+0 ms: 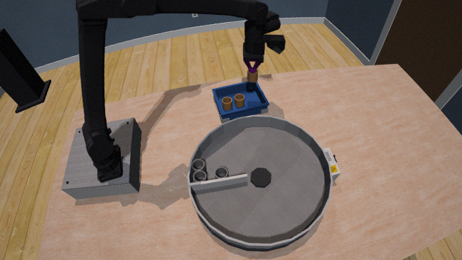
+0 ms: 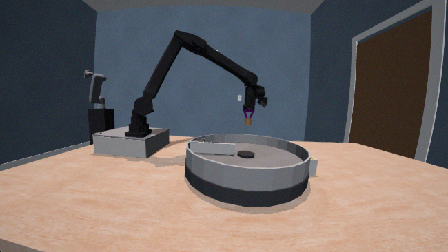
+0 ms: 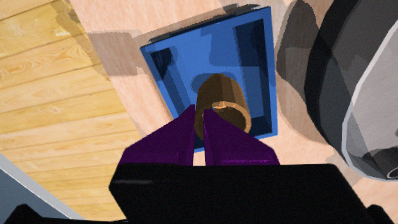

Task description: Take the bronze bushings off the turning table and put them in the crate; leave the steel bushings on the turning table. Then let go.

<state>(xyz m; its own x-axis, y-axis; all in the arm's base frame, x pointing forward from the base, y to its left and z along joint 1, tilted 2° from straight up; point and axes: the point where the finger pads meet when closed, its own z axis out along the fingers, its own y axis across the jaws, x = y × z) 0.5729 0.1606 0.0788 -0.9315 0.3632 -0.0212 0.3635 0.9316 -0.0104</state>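
Right now the blue crate is 130 mm below my hand, 60 mm behind it and 10 mm to the right of it. Also, from my hand: turning table 360 mm to the right, 130 mm behind, 100 mm below.
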